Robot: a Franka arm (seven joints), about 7 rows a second.
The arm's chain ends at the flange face. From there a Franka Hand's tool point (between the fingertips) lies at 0.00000 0.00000 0.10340 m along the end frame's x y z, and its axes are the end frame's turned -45 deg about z.
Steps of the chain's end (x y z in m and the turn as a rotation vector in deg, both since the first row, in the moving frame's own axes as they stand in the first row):
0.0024 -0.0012 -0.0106 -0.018 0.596 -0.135
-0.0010 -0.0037 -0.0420 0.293 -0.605 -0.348
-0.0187 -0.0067 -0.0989 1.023 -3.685 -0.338
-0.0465 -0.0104 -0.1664 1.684 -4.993 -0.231
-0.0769 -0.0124 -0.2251 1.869 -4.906 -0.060
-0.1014 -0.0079 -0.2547 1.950 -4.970 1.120
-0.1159 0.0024 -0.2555 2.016 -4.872 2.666
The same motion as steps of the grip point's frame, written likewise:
0.0033 0.0016 -0.0106 -0.434 0.409 -0.135
0.0015 -0.0045 -0.0420 0.635 -0.221 -0.348
-0.0119 -0.0240 -0.0991 3.329 -1.882 -0.338
-0.0298 -0.0487 -0.1668 4.721 -2.340 -0.231
-0.0495 -0.0718 -0.2255 4.791 -2.147 -0.060
-0.0699 -0.0861 -0.2551 4.893 -2.135 1.120
-0.0871 -0.0891 -0.2559 4.871 -2.019 2.666

